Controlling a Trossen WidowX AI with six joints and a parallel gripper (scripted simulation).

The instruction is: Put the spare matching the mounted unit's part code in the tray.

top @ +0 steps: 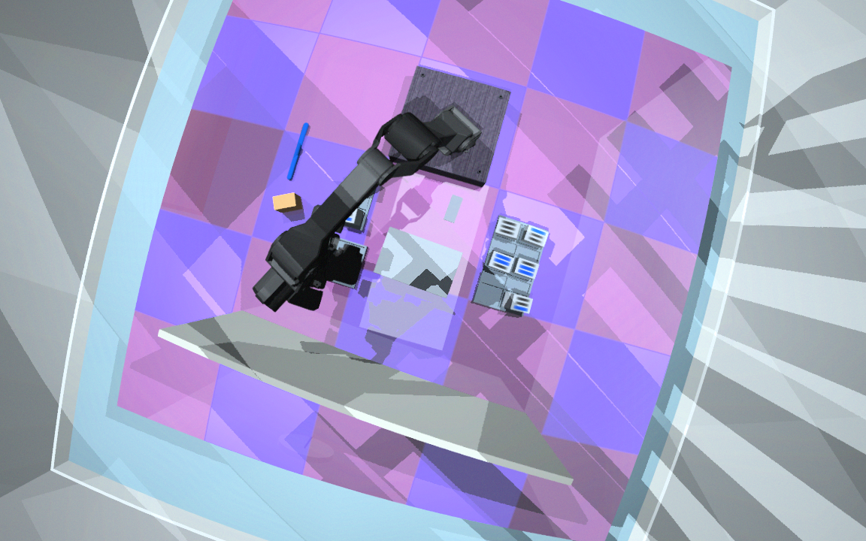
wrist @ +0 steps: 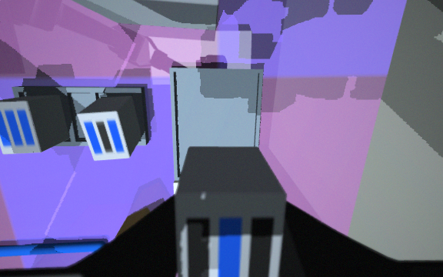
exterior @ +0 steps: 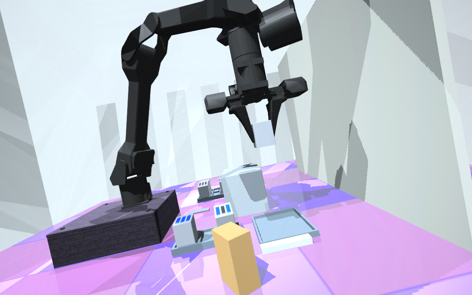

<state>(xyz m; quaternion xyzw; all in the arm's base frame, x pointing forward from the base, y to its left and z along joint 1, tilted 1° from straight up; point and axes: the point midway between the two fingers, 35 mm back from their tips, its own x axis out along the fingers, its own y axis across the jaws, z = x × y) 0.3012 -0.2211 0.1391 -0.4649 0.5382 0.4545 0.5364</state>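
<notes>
Now: gripper tip 16 cm above the tray. Also, from my gripper tip: blue rod (23 cm behind, 16 cm below, 13 cm to the right); then wall panel (22 cm ahead, 14 cm to the left, 6 cm above); then rack (39 cm to the left, 16 cm below, 5 cm behind).
</notes>
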